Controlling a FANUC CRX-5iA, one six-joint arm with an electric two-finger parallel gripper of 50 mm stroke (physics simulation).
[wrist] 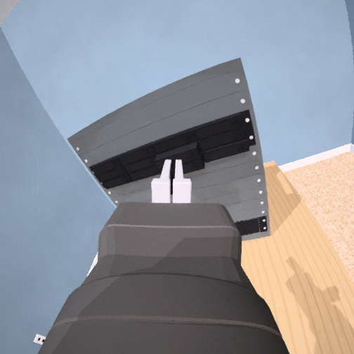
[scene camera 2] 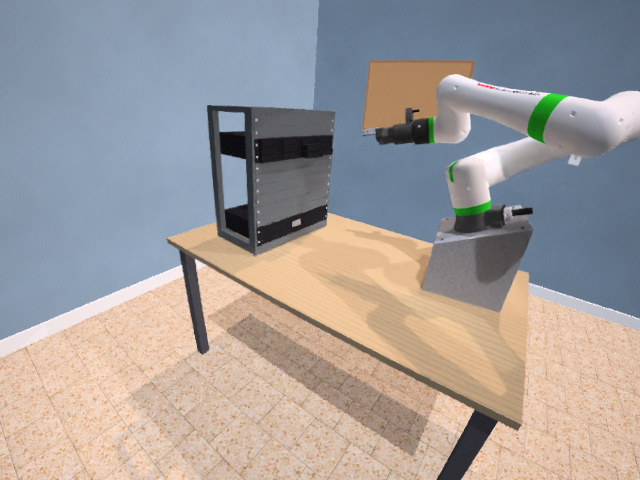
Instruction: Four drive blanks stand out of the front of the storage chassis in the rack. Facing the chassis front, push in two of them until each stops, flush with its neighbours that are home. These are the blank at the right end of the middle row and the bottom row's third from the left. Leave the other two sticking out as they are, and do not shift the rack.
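Places are measured from the arm's base along level axes (x ahead, y left, z up), in millimetres.
Pixels of known places: gripper, fingertip midpoint: [scene camera 2: 362, 132]; arm's base, link origin: [scene camera 2: 475, 225].
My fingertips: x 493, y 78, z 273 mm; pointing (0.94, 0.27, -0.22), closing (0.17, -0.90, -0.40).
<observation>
Ahead of a thing's pixels: the offset from my fingertips to its top centre. "*": to the spot under its first point. Level surfaces: height alone.
The black storage chassis {* dx +216, dy +286, dz -74 mm} [scene camera 2: 273, 148] [wrist: 112, 172] sits in the upper part of the grey rack {dx +377, dy +130, dz +73 mm} [scene camera 2: 250, 180] [wrist: 165, 111]. A dark block of protruding blanks {dx +248, dy +70, dz -67 mm} [scene camera 2: 312, 150] [wrist: 180, 154] stands out near the middle of its front. In the wrist view, a lower dark piece [wrist: 227, 149] also stands out, to the right of that block. The dark blanks blend together, so I cannot tell their rows or count apart. My gripper [scene camera 2: 363, 132] [wrist: 173, 169] is shut and empty. It hangs in front of the chassis, well apart from it. In the wrist view, its tips overlap the block's lower edge.
A black unit with a pale label {* dx +236, dy +125, dz -439 mm} [scene camera 2: 296, 223] fills the rack's bottom; part of it [wrist: 250, 226] shows in the wrist view. The rack stands on the wooden table {dz -527 mm} [scene camera 2: 289, 281] [wrist: 270, 280], opposite the arm's grey pedestal [scene camera 2: 473, 268]. A corkboard [scene camera 2: 395, 87] hangs behind the gripper.
</observation>
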